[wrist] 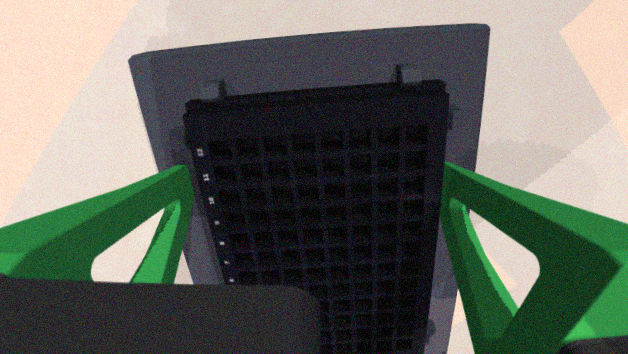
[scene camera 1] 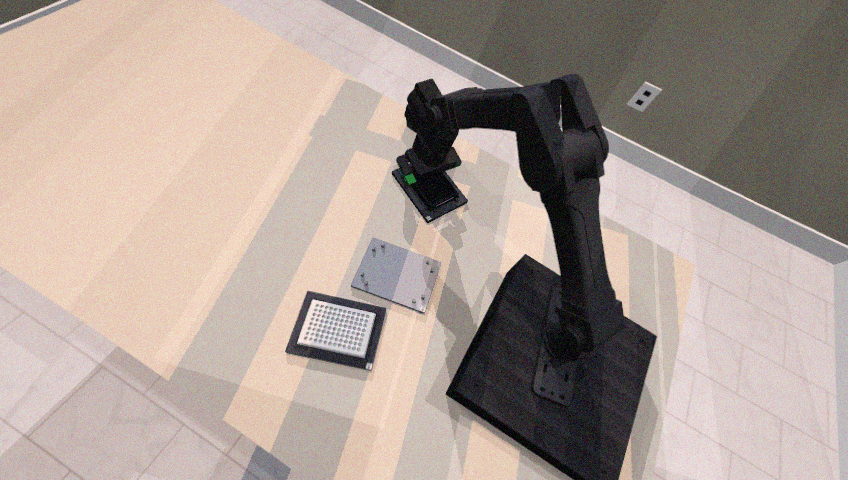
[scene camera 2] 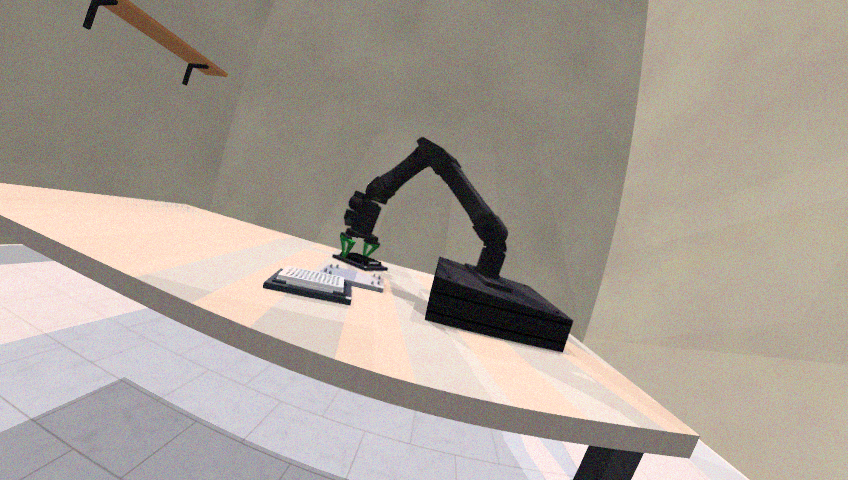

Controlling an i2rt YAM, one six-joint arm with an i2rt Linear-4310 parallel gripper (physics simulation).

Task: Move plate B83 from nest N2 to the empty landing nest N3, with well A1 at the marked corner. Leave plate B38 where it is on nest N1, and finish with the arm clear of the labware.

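A black well plate (scene camera 1: 443, 193) (wrist: 320, 215) sits on a dark nest (scene camera 1: 428, 216) (wrist: 310, 55). Column numbers run down its left edge in the wrist view from 12 at the top; its near left part is hidden. My gripper (scene camera 1: 426, 180) (scene camera 2: 357, 255) (wrist: 314, 177) is open, its green fingertips on either side of the plate's long sides, close to them. A white well plate (scene camera 1: 336, 327) (scene camera 2: 312, 278) sits on another dark nest (scene camera 1: 327, 356) (scene camera 2: 309, 292). Between them lies the empty grey nest (scene camera 1: 395, 276) (scene camera 2: 361, 278), with small posts and a white mark at one corner. No plate or nest name is readable.
The black arm base (scene camera 1: 535, 416) (scene camera 2: 499, 315) stands on the table (scene camera 1: 178, 178) (scene camera 2: 386, 362), to the right of the nests. A wooden shelf (scene camera 2: 160, 35) hangs on the wall, far above the table.
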